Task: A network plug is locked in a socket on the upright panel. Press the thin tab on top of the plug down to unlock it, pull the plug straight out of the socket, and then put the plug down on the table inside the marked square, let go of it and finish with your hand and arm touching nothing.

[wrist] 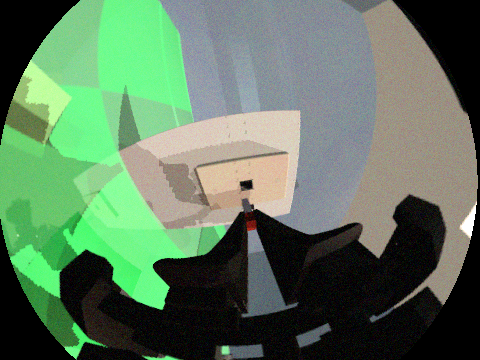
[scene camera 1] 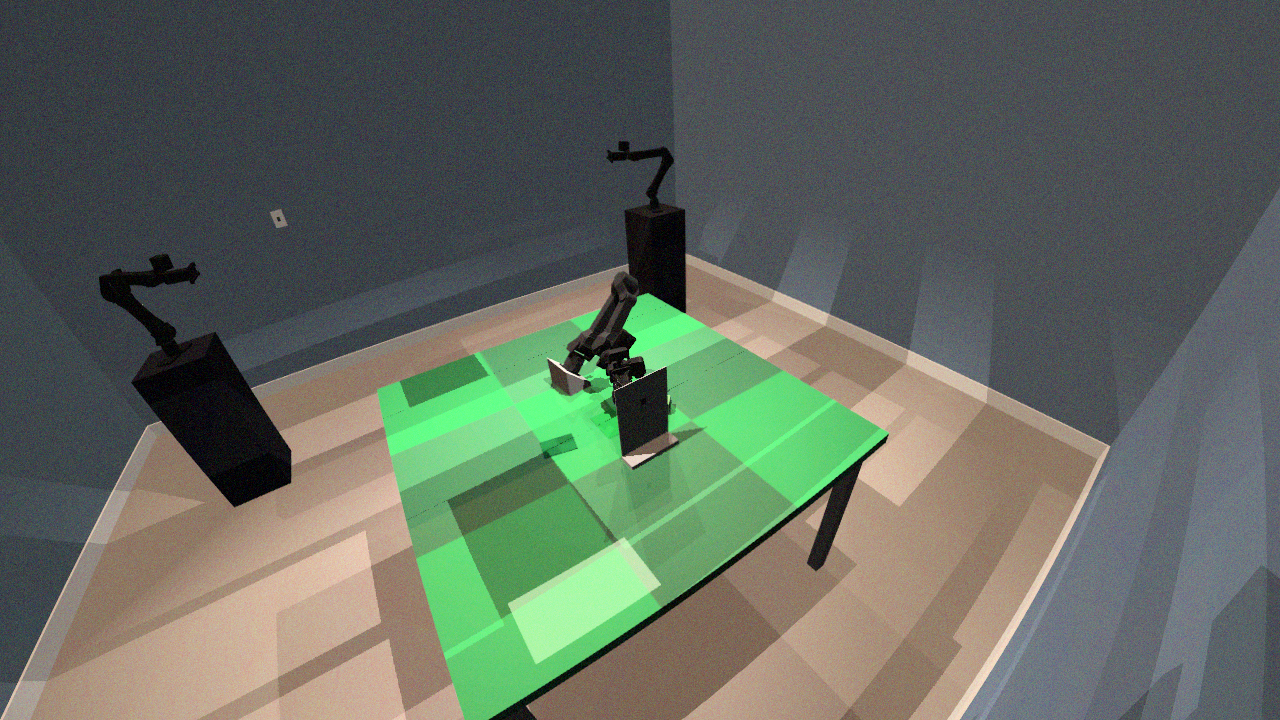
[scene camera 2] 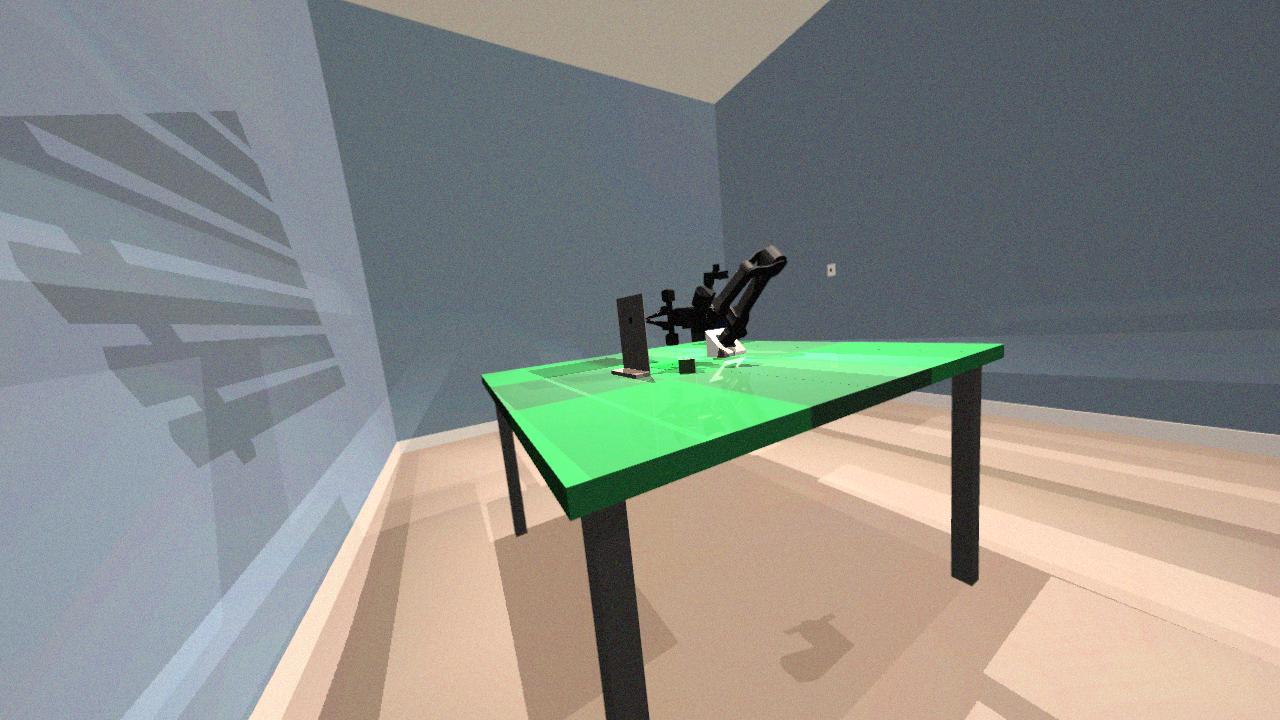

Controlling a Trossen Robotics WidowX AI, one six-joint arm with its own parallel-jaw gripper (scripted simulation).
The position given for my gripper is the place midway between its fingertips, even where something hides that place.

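Note:
My gripper (scene camera 1: 629,392), upright panel (scene camera 1: 642,406): seen. Gripper (wrist: 249,214), upright panel (wrist: 195,175): seen too. Gripper (scene camera 2: 646,320), upright panel (scene camera 2: 631,314): likewise.

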